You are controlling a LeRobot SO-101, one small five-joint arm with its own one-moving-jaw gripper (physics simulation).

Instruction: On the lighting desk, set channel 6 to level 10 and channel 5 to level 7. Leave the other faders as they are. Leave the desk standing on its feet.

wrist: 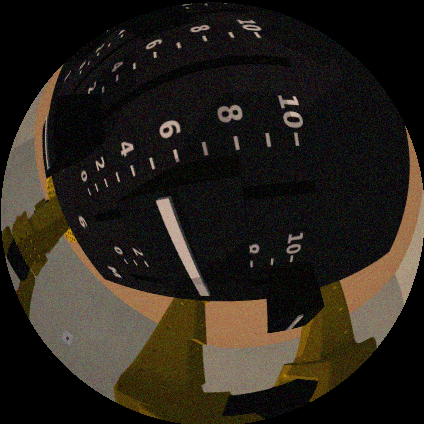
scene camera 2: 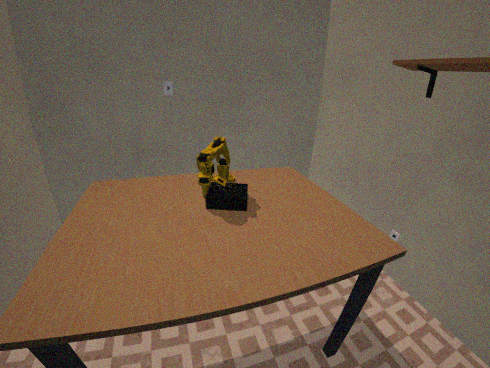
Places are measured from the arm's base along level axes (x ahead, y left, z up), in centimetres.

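Pixels of known places: hand at its tool point: (wrist: 209,267) (scene camera 2: 207,191).
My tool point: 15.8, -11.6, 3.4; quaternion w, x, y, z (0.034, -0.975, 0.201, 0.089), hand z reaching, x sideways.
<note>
For each thing: its top centre in the pictures, then the offset to it from my tool point, as dx, dy, dz. Level surfaces: height alone.
- black lighting desk at its top centre: (scene camera 2: 228,187) +4.8, +7.6, +3.4
- Channel 5's cap at its top centre: (wrist: 46,139) +1.2, +6.3, +3.4
- M fader cap at its top centre: (wrist: 292,323) +3.2, +0.8, +3.4
- wooden table at its surface level: dz -3.4
The black lighting desk (scene camera 2: 227,197) (wrist: 350,165) appears upright on the table. In the wrist view, channel 6's fader cap (wrist: 182,240), with its white line, covers the middle of its slot; its base looks to lie around 6 to 7, exact level unclear. Channel 5's cap (wrist: 75,130) sits near the low end of its slot. The M fader cap (wrist: 295,295) is near 10. My gripper (wrist: 255,287) (scene camera 2: 205,192) is partly open and empty, at the desk's M-side edge; its tips are hidden behind the caps or the desk's edge.
The wooden table (scene camera 2: 165,260) (wrist: 235,320) carries the desk and the yellow arm (scene camera 2: 215,146). The arm's base (wrist: 37,230) shows at the left of the wrist view. A wall shelf (scene camera 2: 450,64) is at the upper right. More fader scales lie at the top of the wrist view.
</note>
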